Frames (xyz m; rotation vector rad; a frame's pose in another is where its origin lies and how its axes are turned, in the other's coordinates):
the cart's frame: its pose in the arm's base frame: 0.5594 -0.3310 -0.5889 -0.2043 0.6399 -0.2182
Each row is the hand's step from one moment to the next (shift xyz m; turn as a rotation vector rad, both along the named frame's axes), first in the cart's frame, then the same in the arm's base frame.
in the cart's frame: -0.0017 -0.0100 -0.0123 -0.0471 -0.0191 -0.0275
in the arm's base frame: -0.0102 -0.0106 -0.0061 -0.0562 -0.0092 0.0100
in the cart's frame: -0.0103 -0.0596 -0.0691 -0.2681 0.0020 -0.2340
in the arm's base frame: -0.0584 -0.0627 -0.0331 -0.3517 0.0442 -0.0320
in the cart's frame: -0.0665 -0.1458 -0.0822 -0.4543 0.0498 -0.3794
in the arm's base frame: -0.1221 -0.1320 0.0104 -0.5791 0.1214 -0.0526
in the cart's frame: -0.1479 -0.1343 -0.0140 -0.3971 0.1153 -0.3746
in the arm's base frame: -0.1425 -0.0913 0.1070 -0.5224 0.1696 -0.0979
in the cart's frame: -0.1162 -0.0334 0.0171 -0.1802 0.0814 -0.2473
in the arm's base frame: -0.0849 0.0007 0.0877 -0.2802 0.0955 -0.1124
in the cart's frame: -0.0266 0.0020 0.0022 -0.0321 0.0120 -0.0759
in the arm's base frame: -0.0192 0.0092 0.0163 -0.0697 0.0108 -0.0443
